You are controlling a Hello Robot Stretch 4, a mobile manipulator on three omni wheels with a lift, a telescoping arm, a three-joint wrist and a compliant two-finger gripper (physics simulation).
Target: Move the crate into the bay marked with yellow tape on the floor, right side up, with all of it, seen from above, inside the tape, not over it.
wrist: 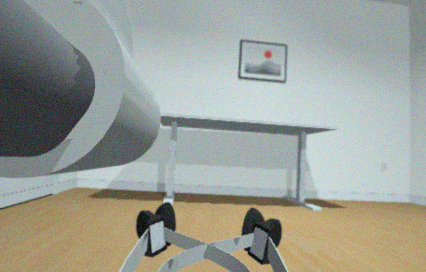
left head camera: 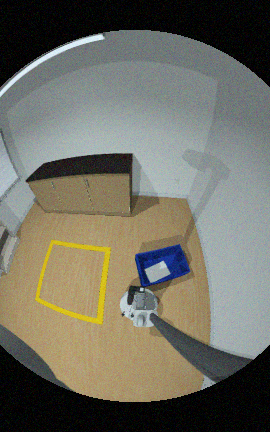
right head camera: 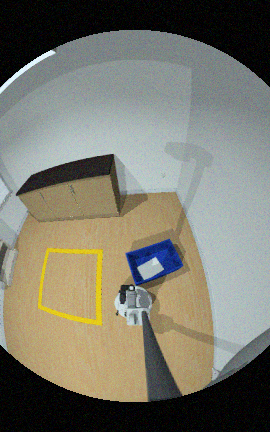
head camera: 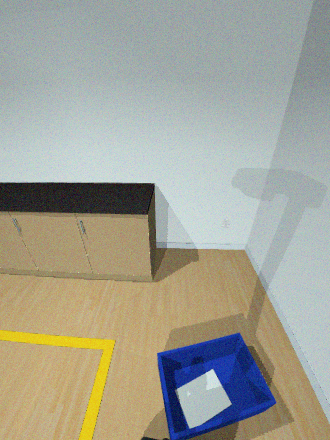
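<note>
The blue crate [head camera: 245, 372] [left head camera: 175, 256] [right head camera: 165, 251] stands upright on the floor, open side up, turned at a slant, with a white patch [head camera: 202, 400] [left head camera: 157, 271] [right head camera: 150, 269] inside it. It is to the right of the bay's yellow tape [head camera: 98, 385] [left head camera: 105, 280] [right head camera: 99, 285], wholly outside it and apart from it. The crate is close in front of the robot's base. My gripper [wrist: 209, 222] is open and empty, its two black-backed fingertips well apart in the wrist view. The crate does not show in the wrist view.
A wooden cabinet [head camera: 117, 245] [left head camera: 107, 195] [right head camera: 82, 197] with a black top stands against the back wall, beyond the bay. The right wall runs along the floor beyond the crate. A table [wrist: 240, 124] stands by another wall in the wrist view. The round white base [left head camera: 125, 302] is right of the bay.
</note>
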